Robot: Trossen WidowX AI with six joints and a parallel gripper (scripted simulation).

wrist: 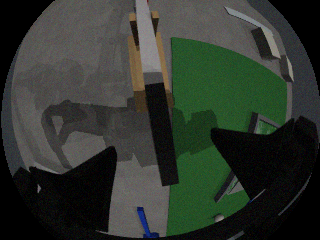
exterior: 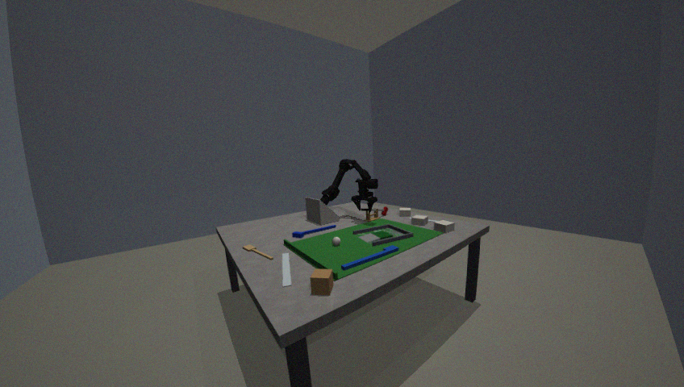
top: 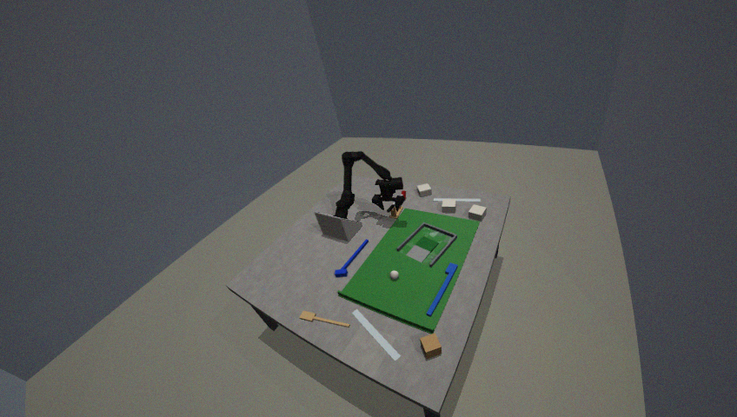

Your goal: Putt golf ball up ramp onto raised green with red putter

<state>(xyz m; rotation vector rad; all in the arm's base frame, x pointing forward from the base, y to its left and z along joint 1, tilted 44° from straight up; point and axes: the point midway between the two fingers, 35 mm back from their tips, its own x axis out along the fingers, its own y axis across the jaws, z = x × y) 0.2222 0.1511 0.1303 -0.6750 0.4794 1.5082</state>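
Now: the wooden stand 8 cm to the left of my gripper tip, 4 cm below it and 1 cm behind it. The rest, counted from my gripper tip: white golf ball (40 cm to the right, 22 cm ahead, 5 cm below); tan putter (75 cm to the right, 7 cm below, 1 cm ahead); green mat (26 cm ahead, 24 cm to the right, 7 cm below).
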